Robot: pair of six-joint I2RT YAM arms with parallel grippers.
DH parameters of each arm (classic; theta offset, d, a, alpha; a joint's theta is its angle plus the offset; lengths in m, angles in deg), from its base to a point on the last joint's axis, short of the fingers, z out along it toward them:
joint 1: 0 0.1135 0.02 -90
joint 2: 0 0 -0.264 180
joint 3: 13.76 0 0.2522 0
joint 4: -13.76 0 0.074 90
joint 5: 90 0 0 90
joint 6: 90 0.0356 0 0
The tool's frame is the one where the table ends.
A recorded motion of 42 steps. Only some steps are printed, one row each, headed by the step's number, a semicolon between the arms.
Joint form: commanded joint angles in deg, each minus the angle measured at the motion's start. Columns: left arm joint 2, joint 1, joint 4, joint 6, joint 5, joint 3; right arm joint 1, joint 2, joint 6, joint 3, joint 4, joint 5.
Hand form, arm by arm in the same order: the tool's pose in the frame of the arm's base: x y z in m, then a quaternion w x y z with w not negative. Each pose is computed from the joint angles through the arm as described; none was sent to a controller.
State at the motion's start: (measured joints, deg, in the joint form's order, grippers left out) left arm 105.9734 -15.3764 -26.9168 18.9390 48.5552 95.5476; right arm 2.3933 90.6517 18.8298 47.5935 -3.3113 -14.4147
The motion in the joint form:
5: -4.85 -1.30 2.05 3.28 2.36 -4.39; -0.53 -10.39 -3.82 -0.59 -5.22 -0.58
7: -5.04 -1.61 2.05 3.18 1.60 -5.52; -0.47 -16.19 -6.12 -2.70 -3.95 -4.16
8: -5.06 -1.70 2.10 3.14 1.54 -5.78; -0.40 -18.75 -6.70 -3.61 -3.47 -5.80
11: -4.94 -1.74 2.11 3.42 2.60 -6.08; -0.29 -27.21 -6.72 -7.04 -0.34 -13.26
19: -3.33 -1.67 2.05 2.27 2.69 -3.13; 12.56 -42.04 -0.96 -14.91 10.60 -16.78
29: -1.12 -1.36 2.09 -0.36 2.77 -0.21; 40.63 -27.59 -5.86 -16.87 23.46 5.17
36: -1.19 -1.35 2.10 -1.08 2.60 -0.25; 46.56 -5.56 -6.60 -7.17 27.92 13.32
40: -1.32 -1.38 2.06 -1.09 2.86 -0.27; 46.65 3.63 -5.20 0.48 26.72 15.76
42: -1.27 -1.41 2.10 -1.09 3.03 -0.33; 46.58 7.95 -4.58 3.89 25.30 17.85
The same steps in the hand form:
5: 0.3769 -0.1418 0.3341 0.43602 0.45413 0.68835 -0.36033; 0.2934 0.0188 0.2173 0.38307 0.05066 0.90514 0.17722
7: 0.3750 -0.1431 0.3287 0.42927 0.45184 0.69506 -0.35840; 0.2776 0.0207 0.2346 0.41969 0.01105 0.88543 0.19939
8: 0.3746 -0.1437 0.3274 0.42763 0.45165 0.69597 -0.35884; 0.2702 0.0217 0.2416 0.43429 -0.00408 0.87584 0.21044
11: 0.3742 -0.1443 0.3251 0.42408 0.45517 0.69195 -0.36630; 0.2446 0.0255 0.2625 0.48157 -0.05328 0.83367 0.26503
19: 0.3822 -0.1462 0.3313 0.42936 0.45054 0.69062 -0.36839; 0.1892 0.0696 0.2863 0.54464 -0.15662 0.73466 0.37298
29: 0.3929 -0.1472 0.3330 0.42689 0.43443 0.69824 -0.37617; 0.1760 0.1721 0.2455 0.52330 -0.24999 0.73601 0.34923
36: 0.3928 -0.1470 0.3333 0.42511 0.42963 0.70154 -0.37755; 0.2075 0.2393 0.2094 0.48937 -0.26332 0.77597 0.29841
40: 0.3920 -0.1471 0.3341 0.42502 0.43056 0.70003 -0.37938; 0.2324 0.2665 0.1990 0.47772 -0.24712 0.79538 0.27943
42: 0.3920 -0.1474 0.3335 0.42415 0.43102 0.69951 -0.38080; 0.2440 0.2772 0.1893 0.46982 -0.23639 0.80998 0.25946

